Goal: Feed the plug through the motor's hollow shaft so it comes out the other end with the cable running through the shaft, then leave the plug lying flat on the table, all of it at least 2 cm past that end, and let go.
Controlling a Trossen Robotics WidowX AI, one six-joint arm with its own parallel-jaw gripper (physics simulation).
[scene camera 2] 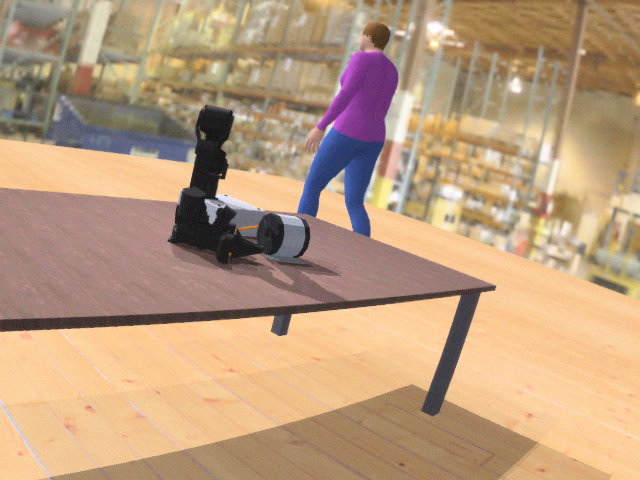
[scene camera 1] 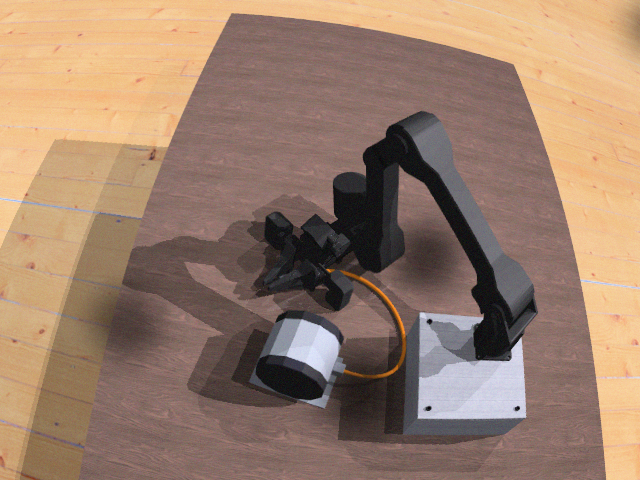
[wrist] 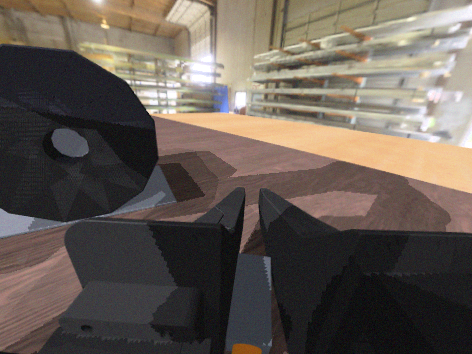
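The motor, a light grey drum with black ends, lies on its side on a grey base. In the wrist view its near black end, at the left, has a round opening with pale grey in it. My gripper is low over the table beside that end, shut on the grey plug. The plug lies lengthwise between the fingers, behind their tips; the fingers hide it in the scene views. The orange cable curves from the motor's side block to the plug, outside the shaft.
The arm's light grey base box stands right of the motor in scene camera 1, with the cable loop passing close to it. The brown table carries everything. A person stands beyond the table in scene camera 2.
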